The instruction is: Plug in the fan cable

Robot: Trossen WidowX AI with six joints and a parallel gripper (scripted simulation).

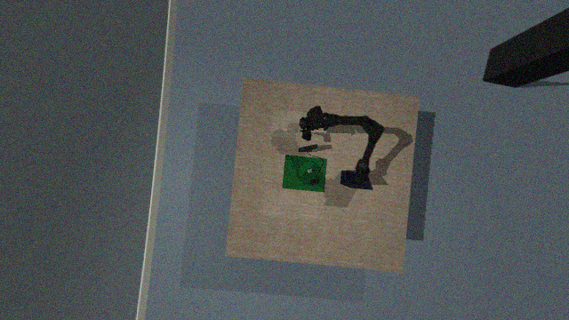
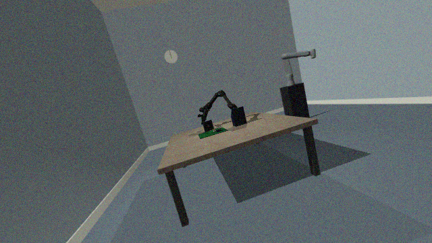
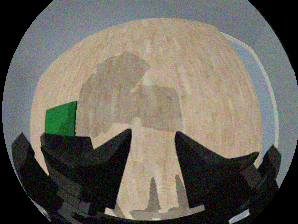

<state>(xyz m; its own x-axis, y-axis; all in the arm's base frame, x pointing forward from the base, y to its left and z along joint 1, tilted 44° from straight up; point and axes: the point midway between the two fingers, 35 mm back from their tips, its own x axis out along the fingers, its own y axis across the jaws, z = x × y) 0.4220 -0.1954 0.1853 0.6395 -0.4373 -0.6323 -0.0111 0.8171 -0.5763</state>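
My gripper tip is now 180 mm past the dark plug, 350 mm to the right of it and 60 mm above it. Also, from my gripper tip: green board 100 mm behind, 310 mm to the left, 90 mm below; dark fan 80 mm behind, 140 mm to the left, 20 mm below; white fan header 140 mm behind, 280 mm to the left, 80 mm below.
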